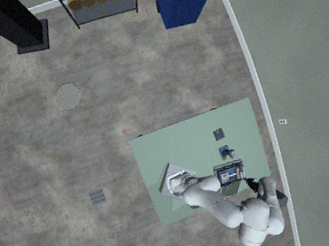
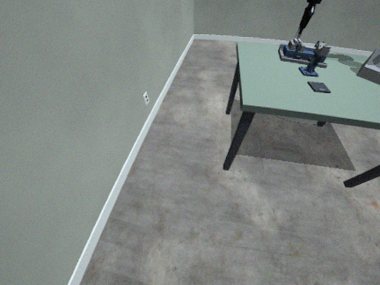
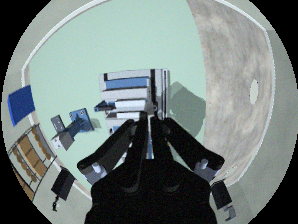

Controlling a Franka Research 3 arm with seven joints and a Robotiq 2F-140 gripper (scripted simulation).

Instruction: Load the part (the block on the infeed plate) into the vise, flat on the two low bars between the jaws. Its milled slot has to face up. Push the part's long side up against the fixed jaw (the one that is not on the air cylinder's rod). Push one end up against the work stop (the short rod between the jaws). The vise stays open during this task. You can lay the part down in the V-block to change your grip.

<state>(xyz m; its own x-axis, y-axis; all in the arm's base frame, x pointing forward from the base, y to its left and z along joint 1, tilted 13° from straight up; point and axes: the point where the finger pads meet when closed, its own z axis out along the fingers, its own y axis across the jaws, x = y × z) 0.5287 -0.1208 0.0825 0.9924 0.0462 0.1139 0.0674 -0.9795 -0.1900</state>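
Now: hand 4 cm to the right of the part and 4 cm above it. Round my hand: vise 7 cm behind, 5 cm to the left, 10 cm below.
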